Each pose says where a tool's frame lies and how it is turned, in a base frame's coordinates. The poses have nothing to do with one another.
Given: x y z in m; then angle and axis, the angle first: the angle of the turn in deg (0 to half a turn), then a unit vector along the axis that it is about.
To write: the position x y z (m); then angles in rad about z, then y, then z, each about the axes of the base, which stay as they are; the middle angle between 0 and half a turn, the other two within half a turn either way. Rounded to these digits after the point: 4 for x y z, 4 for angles.
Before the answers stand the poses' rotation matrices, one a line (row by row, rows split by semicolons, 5 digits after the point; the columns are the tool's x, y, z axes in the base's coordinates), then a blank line. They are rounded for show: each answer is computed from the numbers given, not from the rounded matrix.
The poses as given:
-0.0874, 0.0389, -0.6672, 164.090, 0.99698, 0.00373, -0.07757
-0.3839, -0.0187, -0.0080, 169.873, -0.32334, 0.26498, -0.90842
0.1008, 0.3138, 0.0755, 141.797, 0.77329, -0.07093, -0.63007
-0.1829, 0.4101, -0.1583, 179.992, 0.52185, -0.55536, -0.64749
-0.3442, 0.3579, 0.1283, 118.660, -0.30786, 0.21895, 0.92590
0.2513, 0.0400, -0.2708, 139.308, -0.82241, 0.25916, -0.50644
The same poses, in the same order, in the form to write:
0.98817 0.02856 -0.15069; -0.01397 -0.96167 -0.27387; -0.15273 0.27273 -0.94989
-0.77695 -0.01030 0.62948; -0.32975 -0.84508 -0.42083; 0.53629 -0.53453 0.65319
0.28206 0.29172 -0.91397; -0.48762 -0.77684 -0.39843; -0.82624 0.55805 -0.07687
-0.45534 -0.57954 -0.67587; -0.57972 -0.38315 0.71911; -0.67571 0.71926 -0.16151
-0.33938 -0.91219 -0.22963; 0.71272 -0.40868 0.57009; -0.61388 0.02981 0.78884
0.43096 -0.04454 0.90127; -0.70493 -0.64014 0.30544; 0.56333 -0.76697 -0.30727

-0.0874, 0.0389, -0.6672, 1.0603, 2.8237, -2.0738
-0.3839, -0.0187, -0.0080, -2.3578, 0.8590, -0.5893
0.1008, 0.3138, 0.0755, 0.5940, 1.6477, -2.7305
-0.1829, 0.4101, -0.1583, 0.8166, 1.7330, 2.3252
-0.3442, 0.3579, 0.1283, 0.0485, 0.6619, 1.9537
0.2513, 0.0400, -0.2708, -2.2043, 1.8831, 0.3268

